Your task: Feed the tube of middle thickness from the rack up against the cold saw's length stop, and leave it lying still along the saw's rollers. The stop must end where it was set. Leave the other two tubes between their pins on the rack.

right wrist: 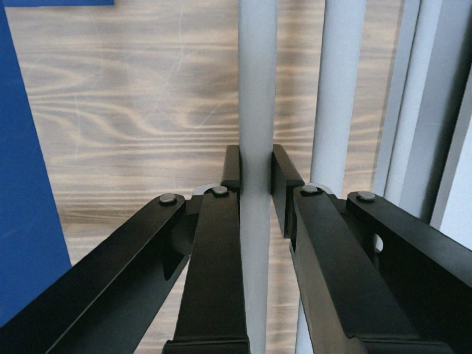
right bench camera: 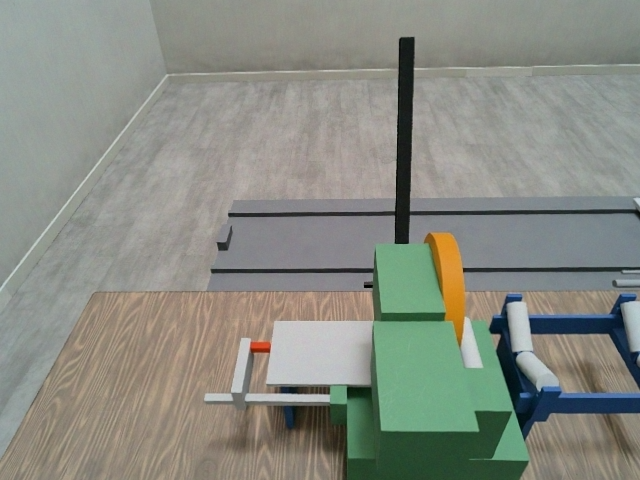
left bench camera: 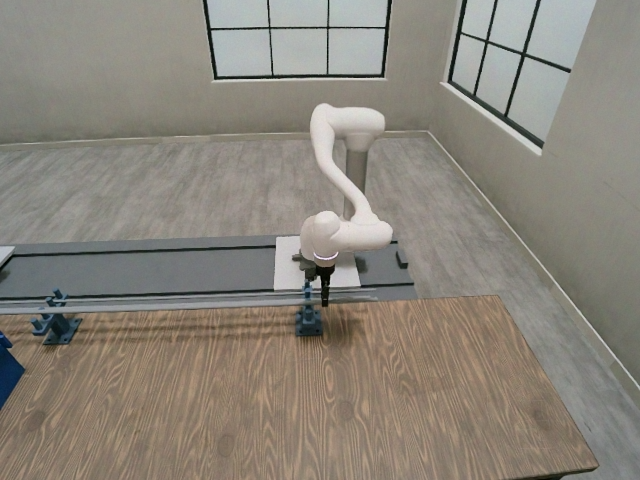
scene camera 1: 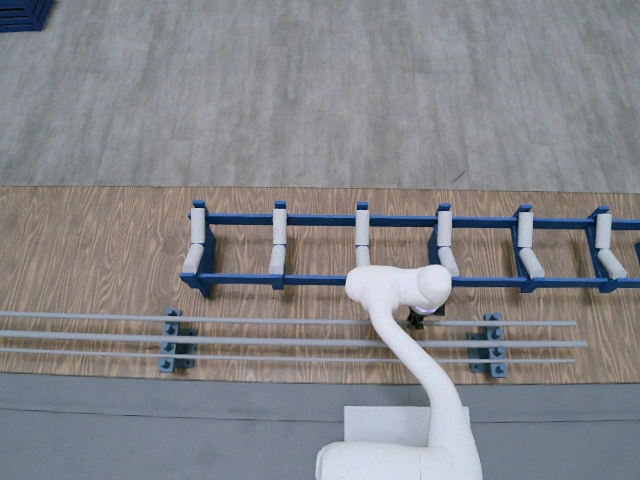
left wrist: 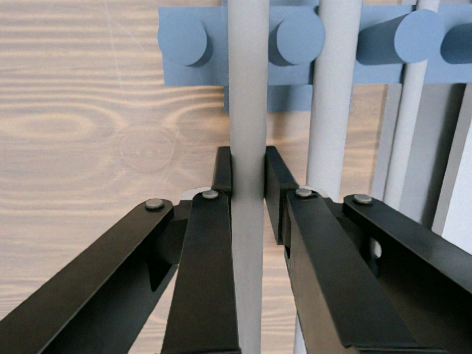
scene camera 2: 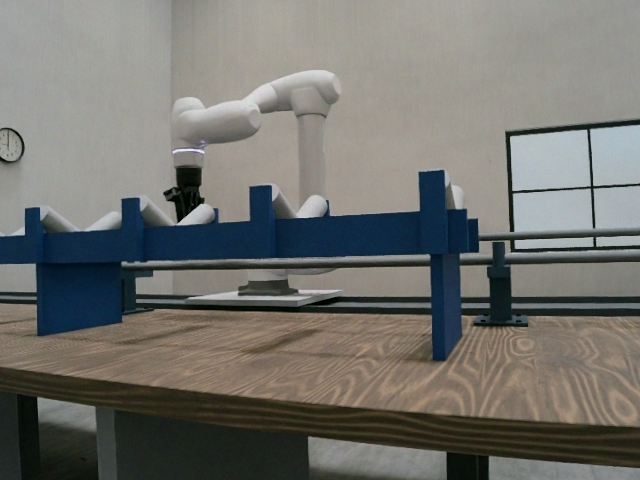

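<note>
The middle-thickness tube (scene camera 1: 289, 321) (scene camera 2: 558, 234) (left wrist: 248, 100) (right wrist: 257, 75) is raised level above the rack (left bench camera: 308, 329) (left wrist: 200, 77), over its pin tops in scene camera 2. My left gripper (left wrist: 246, 166) (left bench camera: 324, 302) is shut on it near one rack post. My right gripper (right wrist: 254, 164) (scene camera 1: 416, 322) is shut on it farther along. The thick tube (scene camera 1: 289, 342) (left wrist: 336, 100) (right wrist: 340, 75) and the thin tube (scene camera 1: 289, 358) (left wrist: 407, 115) (right wrist: 417, 75) lie between rack pins. The length stop (right bench camera: 242, 364), with a red tip, stands beyond the green cold saw (right bench camera: 413, 372).
The blue roller conveyor (scene camera 1: 320, 219) (scene camera 2: 346, 240) (right bench camera: 573, 323) with white V rollers (scene camera 1: 197, 225) (right bench camera: 519, 328) runs parallel to the tubes and up to the saw. An orange disc (right bench camera: 449, 279) and a tall black post (right bench camera: 405, 139) rise at the saw.
</note>
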